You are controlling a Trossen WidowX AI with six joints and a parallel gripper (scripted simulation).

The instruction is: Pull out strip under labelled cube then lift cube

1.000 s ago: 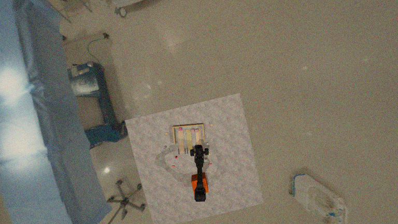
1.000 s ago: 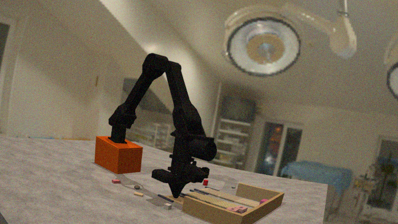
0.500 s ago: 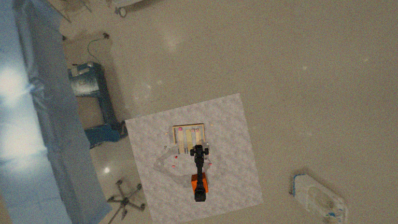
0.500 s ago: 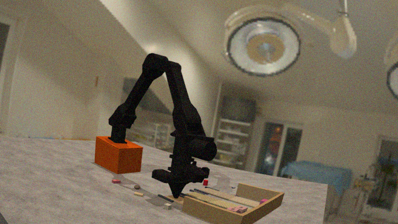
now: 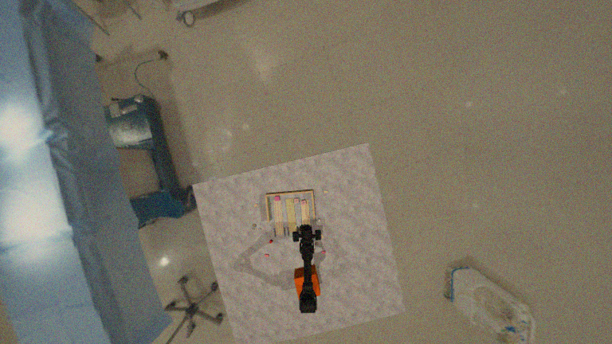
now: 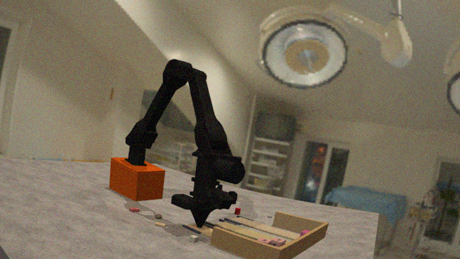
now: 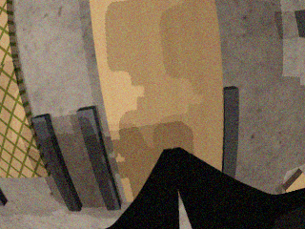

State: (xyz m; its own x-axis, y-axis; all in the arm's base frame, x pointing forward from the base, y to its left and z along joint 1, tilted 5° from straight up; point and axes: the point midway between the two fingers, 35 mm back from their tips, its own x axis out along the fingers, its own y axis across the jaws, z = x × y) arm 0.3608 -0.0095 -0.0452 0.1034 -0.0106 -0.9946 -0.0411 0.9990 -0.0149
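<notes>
My gripper tip is now 90 mm to the left of the beige cube and 70 mm short of it.
</notes>
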